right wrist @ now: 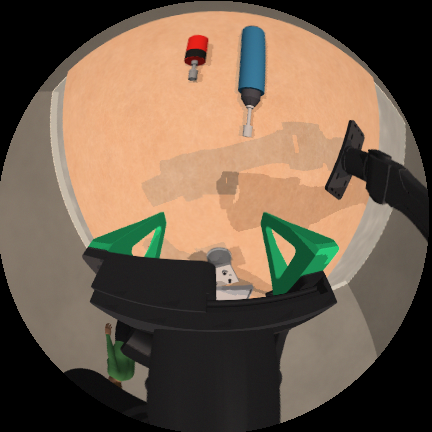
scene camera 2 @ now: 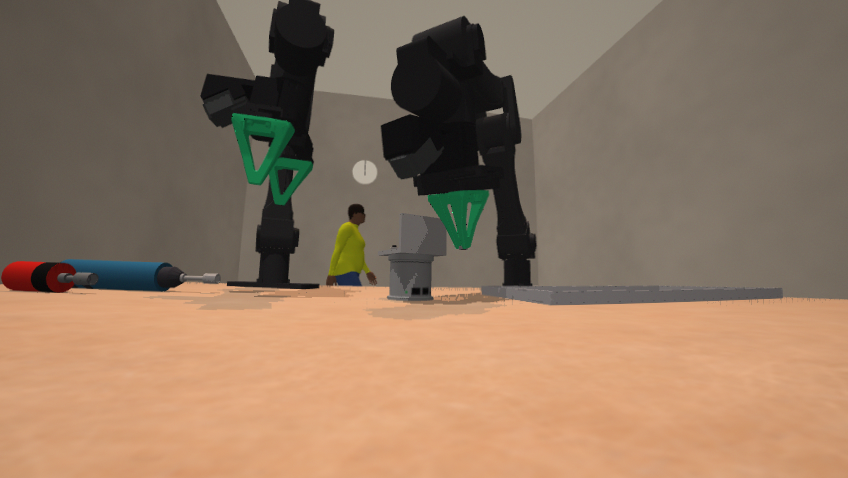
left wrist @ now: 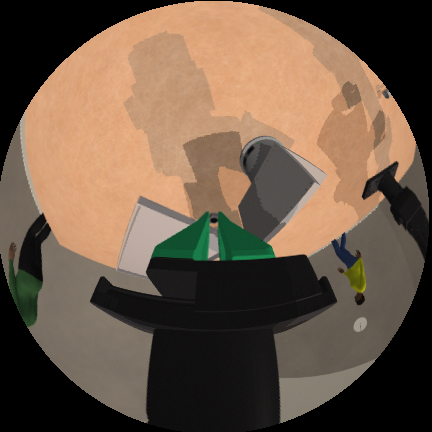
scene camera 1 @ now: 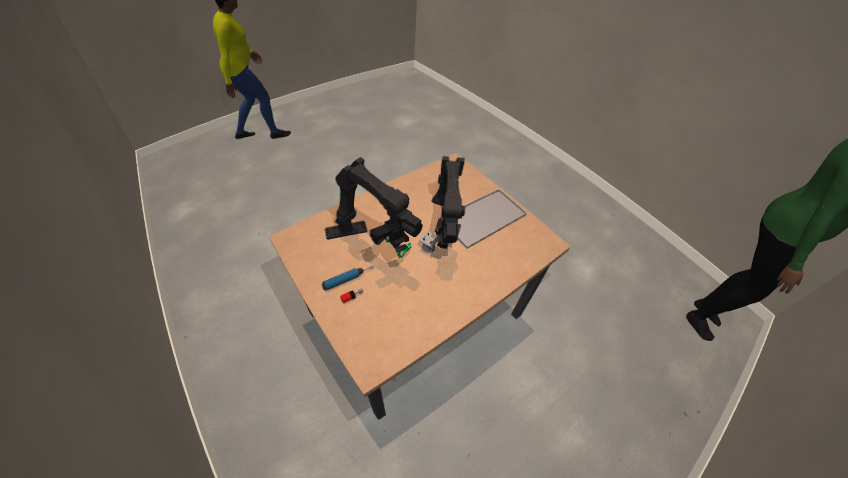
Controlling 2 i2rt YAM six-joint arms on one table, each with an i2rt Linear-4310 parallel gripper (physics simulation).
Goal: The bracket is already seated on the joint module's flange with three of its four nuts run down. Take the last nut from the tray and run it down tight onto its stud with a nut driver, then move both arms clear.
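Where they show: left gripper, fingertip midpoint: (scene camera 2: 463,248) (left wrist: 213,216); right gripper, fingertip midpoint: (right wrist: 213,216) (scene camera 2: 268,195) (scene camera 1: 394,249); left arm's base at its link origin: (scene camera 1: 444,192); right arm's base at its link origin: (right wrist: 346,158) (scene camera 2: 273,287) (left wrist: 381,177) (scene camera 1: 346,230).
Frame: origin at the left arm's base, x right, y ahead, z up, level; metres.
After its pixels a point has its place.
Observation:
The grey joint module (scene camera 2: 411,279) @[x 0.401, y 0.107, z 0.027 m] stands mid-table with the bracket (scene camera 2: 423,233) @[x 0.391, y 0.118, z 0.087 m] upright on its flange; it also shows in scene camera 1 (scene camera 1: 428,240) @[x 0.395, y 0.084, z 0.066 m], the left wrist view (left wrist: 278,189) @[x 0.403, y 0.117, z 0.092 m] and the right wrist view (right wrist: 225,273) @[x 0.400, y 0.061, z 0.074 m]. My left gripper (scene camera 2: 461,242) @[x 0.346, y 0.146, z 0.069 m] hangs just right of the bracket, above flange height, shut on the small nut (left wrist: 213,219) @[x 0.347, y 0.146, z 0.073 m] at its fingertips. My right gripper (scene camera 2: 267,190) @[x 0.558, y 0.000, z 0.132 m] (right wrist: 213,216) @[x 0.558, y 0.000, z 0.132 m] is open and empty, raised left of the module. A blue nut driver (scene camera 1: 343,277) @[x 0.727, y -0.156, z 0.038 m] and a short red nut driver (scene camera 1: 349,295) @[x 0.787, y -0.088, z 0.033 m] lie side by side on the table.
A flat grey tray (scene camera 1: 490,217) @[x 0.058, y 0.283, z 0.004 m] lies right of the module, behind my left gripper. The two drivers show in the right wrist view, blue (right wrist: 252,60) @[x 0.712, y -0.152, z 0.041 m] and red (right wrist: 196,50) @[x 0.773, y -0.092, z 0.034 m]. A person in yellow (scene camera 1: 239,64) and one in green (scene camera 1: 783,237) walk on the floor.

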